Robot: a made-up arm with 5 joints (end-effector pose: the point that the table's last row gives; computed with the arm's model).
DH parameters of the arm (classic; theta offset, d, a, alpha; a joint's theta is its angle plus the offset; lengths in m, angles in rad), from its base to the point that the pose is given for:
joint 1: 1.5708 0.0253 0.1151 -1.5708
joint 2: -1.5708 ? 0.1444 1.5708
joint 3: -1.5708 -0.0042 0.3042 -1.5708
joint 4: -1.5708 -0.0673 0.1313 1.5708
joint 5: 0 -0.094 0.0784 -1.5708
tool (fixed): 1.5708 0.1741 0 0
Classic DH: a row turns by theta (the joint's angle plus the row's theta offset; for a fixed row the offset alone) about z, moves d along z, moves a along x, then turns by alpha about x.
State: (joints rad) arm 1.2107 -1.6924 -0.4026 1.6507 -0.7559
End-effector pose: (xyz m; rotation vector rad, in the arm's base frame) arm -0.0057 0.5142 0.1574 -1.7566 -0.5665 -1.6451
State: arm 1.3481 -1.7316 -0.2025 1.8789 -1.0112
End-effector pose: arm 0.0117 0.4923 0.2159 -1.4912 -0.4734 -1.5459
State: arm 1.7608 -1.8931 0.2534 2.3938 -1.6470
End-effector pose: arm -0.0028 0.3927 0.2659 -0.8183 -0.4284 -1.3806
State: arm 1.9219 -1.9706 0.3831 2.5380 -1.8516
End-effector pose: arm -0.0280 0.3617 0.2451 -0.6279 -0.4659 -1.3134
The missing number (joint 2, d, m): 0.0782
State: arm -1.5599 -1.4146 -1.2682 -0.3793 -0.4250
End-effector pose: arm 0.1847 -0.0625 -0.2747 1.9555 0.0490 -0.7199
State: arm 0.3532 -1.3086 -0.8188 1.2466 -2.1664
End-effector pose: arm -0.0570 0.5362 -0.0638 -1.4973 -1.5891 -0.7182
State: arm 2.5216 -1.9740 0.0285 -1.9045 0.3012
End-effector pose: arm 0.0326 0.1243 -0.1120 -1.4032 1.5877 0.6314
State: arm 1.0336 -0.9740 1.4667 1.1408 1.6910
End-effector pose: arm 0.1404 -0.1268 0.3636 -0.5207 -1.6772 -0.3836
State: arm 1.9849 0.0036 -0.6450 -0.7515 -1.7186
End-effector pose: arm 0.1620 0.0253 -0.0699 0.8406 0.9992 0.6817
